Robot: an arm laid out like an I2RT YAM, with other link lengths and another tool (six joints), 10 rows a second.
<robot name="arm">
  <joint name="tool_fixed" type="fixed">
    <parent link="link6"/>
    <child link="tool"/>
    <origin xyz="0.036 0.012 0.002" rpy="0.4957 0 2.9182"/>
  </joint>
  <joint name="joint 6" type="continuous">
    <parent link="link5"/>
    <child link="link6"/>
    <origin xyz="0 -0.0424 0.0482" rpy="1.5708 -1.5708 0"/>
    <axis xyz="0 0 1"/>
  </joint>
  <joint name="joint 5" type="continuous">
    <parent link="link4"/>
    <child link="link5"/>
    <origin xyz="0.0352 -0.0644 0.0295" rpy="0 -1.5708 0"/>
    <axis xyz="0 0 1"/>
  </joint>
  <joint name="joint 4" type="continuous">
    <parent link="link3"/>
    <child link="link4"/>
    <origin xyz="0.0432 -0.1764 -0.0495" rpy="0 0 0"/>
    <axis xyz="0 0 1"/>
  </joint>
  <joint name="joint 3" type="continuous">
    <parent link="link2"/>
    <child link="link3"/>
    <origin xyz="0.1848 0 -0.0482" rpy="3.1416 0 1.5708"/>
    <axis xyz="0 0 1"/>
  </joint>
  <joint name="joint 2" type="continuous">
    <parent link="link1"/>
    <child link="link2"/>
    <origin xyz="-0.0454 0.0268 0.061" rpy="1.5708 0 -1.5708"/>
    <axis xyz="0 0 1"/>
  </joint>
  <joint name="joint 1" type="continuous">
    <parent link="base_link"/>
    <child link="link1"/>
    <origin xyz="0 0 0.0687" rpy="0 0 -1.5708"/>
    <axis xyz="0 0 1"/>
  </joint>
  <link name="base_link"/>
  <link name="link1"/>
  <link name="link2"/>
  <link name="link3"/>
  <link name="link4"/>
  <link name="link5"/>
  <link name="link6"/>
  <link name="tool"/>
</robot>
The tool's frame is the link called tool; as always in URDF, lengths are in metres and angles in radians. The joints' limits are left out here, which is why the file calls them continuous.
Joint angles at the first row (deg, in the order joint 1, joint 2, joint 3, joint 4, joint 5, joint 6):
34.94, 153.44, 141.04, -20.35, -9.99, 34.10
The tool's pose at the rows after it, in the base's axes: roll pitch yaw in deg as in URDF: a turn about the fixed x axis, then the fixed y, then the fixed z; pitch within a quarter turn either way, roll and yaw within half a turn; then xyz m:
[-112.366 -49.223 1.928 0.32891 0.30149 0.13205]
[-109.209 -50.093 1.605 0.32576 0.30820 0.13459]
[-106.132 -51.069 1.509 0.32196 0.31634 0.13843]
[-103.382 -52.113 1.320 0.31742 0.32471 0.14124]
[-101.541 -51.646 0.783 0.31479 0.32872 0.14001]
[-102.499 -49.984 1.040 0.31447 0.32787 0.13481]
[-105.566 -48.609 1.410 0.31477 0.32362 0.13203]
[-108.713 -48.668 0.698 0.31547 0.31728 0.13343]
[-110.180 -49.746 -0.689 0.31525 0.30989 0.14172]
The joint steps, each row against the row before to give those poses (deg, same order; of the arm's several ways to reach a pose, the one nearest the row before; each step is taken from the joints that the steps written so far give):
0.37, 0.40, 0.37, 1.66, -1.86, 0.24
0.78, 0.21, 0.20, 1.95, -1.74, 0.40
0.99, 0.80, 1.74, 1.06, -1.63, 0.32
1.10, 0.62, 1.14, 1.42, -1.11, 0.31
0.49, 0.45, -0.01, 1.05, -0.88, 0.94
-0.08, 0.60, 0.01, -0.89, 0.14, 0.69
-0.31, -0.73, -1.21, -1.81, 1.80, 0.08
-0.44, -2.89, -4.23, 0.09, 3.13, -0.21
-0.52, -4.34, -5.37, 1.25, 2.42, -0.26

